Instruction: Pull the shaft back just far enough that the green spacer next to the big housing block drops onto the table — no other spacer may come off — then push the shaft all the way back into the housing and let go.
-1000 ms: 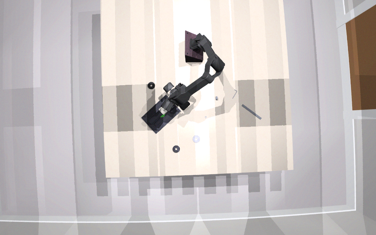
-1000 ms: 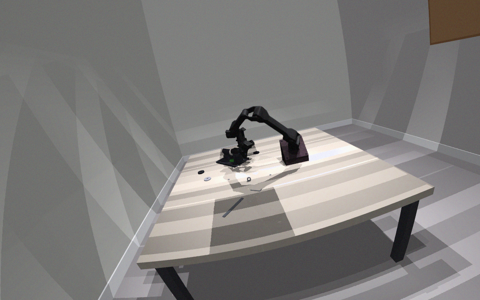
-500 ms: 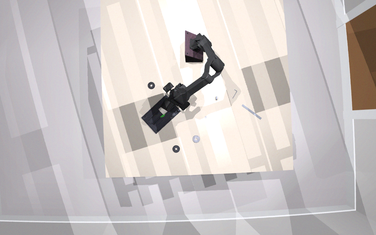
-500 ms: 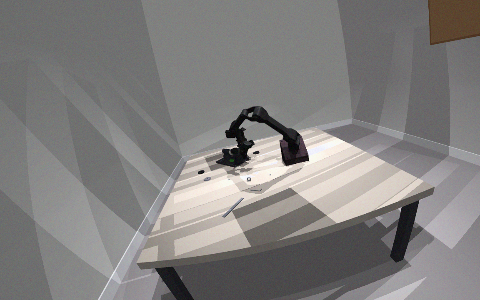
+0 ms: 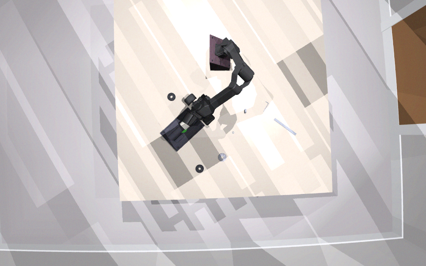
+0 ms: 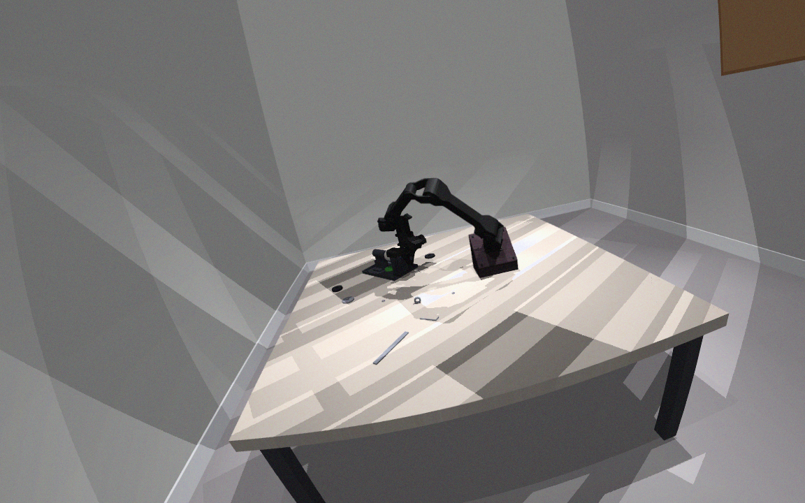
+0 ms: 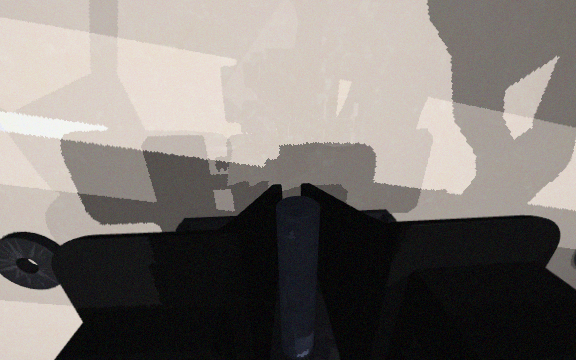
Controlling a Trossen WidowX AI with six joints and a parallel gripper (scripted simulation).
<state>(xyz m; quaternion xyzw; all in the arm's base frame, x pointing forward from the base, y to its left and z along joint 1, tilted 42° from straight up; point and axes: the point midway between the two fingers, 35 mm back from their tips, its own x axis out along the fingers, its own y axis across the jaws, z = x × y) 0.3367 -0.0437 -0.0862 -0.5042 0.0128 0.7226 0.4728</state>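
The grey shaft is 50 mm to the right of my gripper tip, 50 mm ahead of it and 30 mm above it. Round my gripper tip: green spacer: 110 mm ahead, 100 mm to the right, 40 mm below; grey metal bar: 510 mm to the left, 60 mm ahead, 40 mm below; white spacer: 80 mm to the right, 80 mm ahead, 30 mm above.
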